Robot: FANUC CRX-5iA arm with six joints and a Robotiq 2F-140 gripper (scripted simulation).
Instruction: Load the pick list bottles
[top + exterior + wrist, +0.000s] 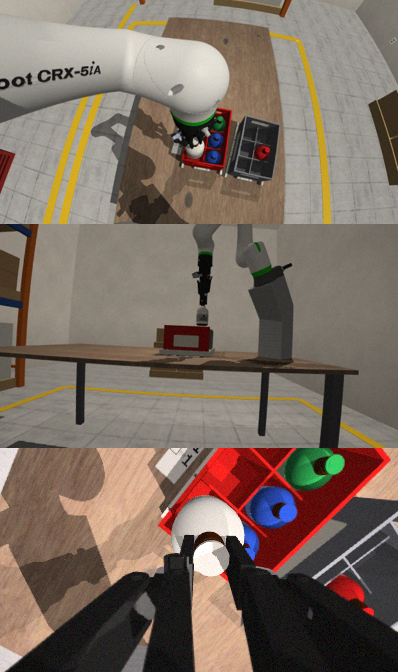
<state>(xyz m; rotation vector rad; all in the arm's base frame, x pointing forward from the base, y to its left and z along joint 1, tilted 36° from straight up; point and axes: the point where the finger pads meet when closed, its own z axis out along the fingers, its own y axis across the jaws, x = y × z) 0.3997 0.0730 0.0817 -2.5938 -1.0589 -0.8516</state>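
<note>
Now: hand 8 cm above the white-label bottle. Also, from my hand: red crate (26 cm below, 9 cm ahead, 2 cm to the right); then green-label bottle (26 cm below, 19 cm ahead, 5 cm to the right); then blue-label bottle (26 cm below, 10 cm ahead, 7 cm to the right).
</note>
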